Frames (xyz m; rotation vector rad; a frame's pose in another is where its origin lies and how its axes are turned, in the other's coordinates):
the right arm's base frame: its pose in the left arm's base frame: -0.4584 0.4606 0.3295 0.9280 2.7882 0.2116
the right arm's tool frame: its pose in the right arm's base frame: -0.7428 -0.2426 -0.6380 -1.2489 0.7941 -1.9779
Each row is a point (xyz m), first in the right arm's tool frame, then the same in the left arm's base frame.
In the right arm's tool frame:
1: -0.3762 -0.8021 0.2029
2: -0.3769 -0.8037 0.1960
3: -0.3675 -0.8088 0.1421
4: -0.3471 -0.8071 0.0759
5: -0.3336 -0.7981 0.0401
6: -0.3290 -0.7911 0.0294
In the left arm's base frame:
1: 0.2708 0.4881 0.6485
2: 0.2770 0.4861 0.6514
3: 0.3187 0.4555 0.6698
4: 0.3639 0.4078 0.6918
5: 0.3826 0.3767 0.7070
6: 0.3852 0.3653 0.7138

